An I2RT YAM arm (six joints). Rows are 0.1 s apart.
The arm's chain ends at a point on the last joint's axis. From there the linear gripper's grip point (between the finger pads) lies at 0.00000 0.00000 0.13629 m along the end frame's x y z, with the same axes.
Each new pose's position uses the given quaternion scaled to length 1; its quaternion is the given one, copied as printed.
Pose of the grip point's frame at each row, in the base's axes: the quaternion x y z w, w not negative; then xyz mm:
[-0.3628 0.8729 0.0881 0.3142 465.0 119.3 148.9]
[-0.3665 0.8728 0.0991 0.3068 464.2 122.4 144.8]
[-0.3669 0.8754 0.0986 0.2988 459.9 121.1 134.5]
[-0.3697 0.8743 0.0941 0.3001 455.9 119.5 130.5]
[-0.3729 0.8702 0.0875 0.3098 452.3 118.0 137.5]
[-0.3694 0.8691 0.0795 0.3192 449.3 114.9 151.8]
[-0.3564 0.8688 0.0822 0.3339 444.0 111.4 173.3]
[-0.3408 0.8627 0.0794 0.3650 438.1 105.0 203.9]
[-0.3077 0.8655 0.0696 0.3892 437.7 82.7 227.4]
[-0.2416 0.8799 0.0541 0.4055 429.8 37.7 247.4]
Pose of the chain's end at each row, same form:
[-0.3628 0.8729 0.0881 0.3142 399.0 67.3 256.2]
[-0.3665 0.8728 0.0991 0.3068 401.1 68.2 252.8]
[-0.3669 0.8754 0.0986 0.2988 398.5 67.7 243.8]
[-0.3697 0.8743 0.0941 0.3001 393.9 66.8 239.8]
[-0.3729 0.8702 0.0875 0.3098 387.7 65.8 245.5]
[-0.3694 0.8691 0.0795 0.3192 381.7 63.9 258.6]
[-0.3564 0.8688 0.0822 0.3339 372.9 59.5 277.4]
[-0.3408 0.8627 0.0794 0.3650 359.6 52.4 302.2]
[-0.3077 0.8655 0.0696 0.3892 351.7 33.6 321.1]
[-0.2416 0.8799 0.0541 0.4055 336.1 -2.0 338.1]

